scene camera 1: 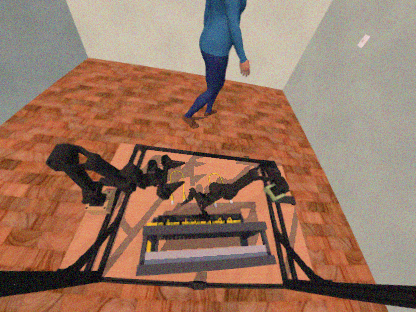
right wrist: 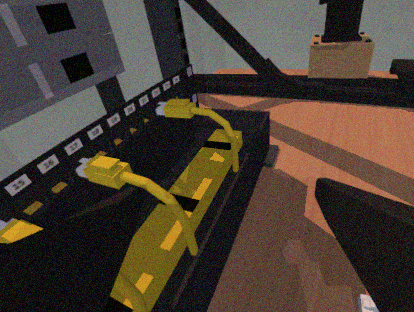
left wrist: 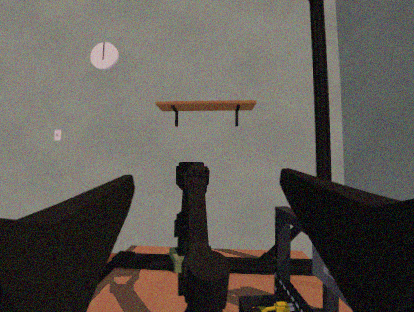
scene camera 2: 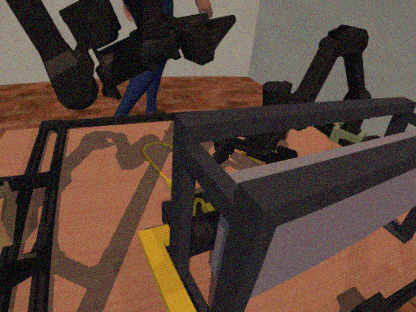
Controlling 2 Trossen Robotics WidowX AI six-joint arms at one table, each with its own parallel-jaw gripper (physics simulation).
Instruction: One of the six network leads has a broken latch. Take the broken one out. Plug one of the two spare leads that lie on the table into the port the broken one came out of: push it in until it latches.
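Places are measured from the left arm's base along level axes (x ahead, y left, z up), in metres.
Pixels of known places: left gripper, fingertip midpoint: [scene camera 1: 184, 171] [left wrist: 208, 178] [scene camera 2: 220, 16]; right gripper, fingertip midpoint: [scene camera 1: 184, 212] [right wrist: 227, 191]; left arm's base at its link origin: [scene camera 1: 98, 200] [right wrist: 340, 38]; right arm's base at its link origin: [scene camera 1: 276, 190] [left wrist: 185, 251] [scene camera 2: 350, 129].
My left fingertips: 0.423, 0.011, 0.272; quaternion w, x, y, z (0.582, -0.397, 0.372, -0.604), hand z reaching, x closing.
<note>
Ahead of a thing's pixels: the offset from my left fingertips to its top centre, as dx, dy, dz. "*": to the spot under its first point.
A dark rack {+0.096, -0.207, -0.088} [scene camera 1: 203, 229] [scene camera 2: 238, 124] stands on the table, with a patch panel [scene camera 1: 197, 216] [right wrist: 97, 216] behind its top bar. A row of yellow leads {* +0.068, -0.133, -0.264} [scene camera 1: 197, 221] is plugged into the panel. The right wrist view shows two of the plugs: one {* +0.020, -0.151, -0.259} [right wrist: 107, 171] near port 17 and one [right wrist: 178, 108] near port 21. Two spare yellow leads [scene camera 1: 176, 177] {* +0.236, +0.182, -0.346} [scene camera 1: 216, 177] lie looped on the table behind the panel. One of them also shows in scene camera 2 [scene camera 2: 152, 155]. My left gripper [scene camera 1: 179, 175] [scene camera 2: 219, 43] [left wrist: 208, 178] is open and empty, raised above the left spare. My right gripper [scene camera 1: 196, 205] is open and empty, close over the panel.
A yellow cable tray [right wrist: 175, 216] [scene camera 2: 160, 263] runs along the panel front. A black frame [scene camera 1: 197, 153] borders the table. A person in blue [scene camera 1: 219, 62] walks on the floor behind the table. A wall shelf [left wrist: 206, 105] shows in the left wrist view.
</note>
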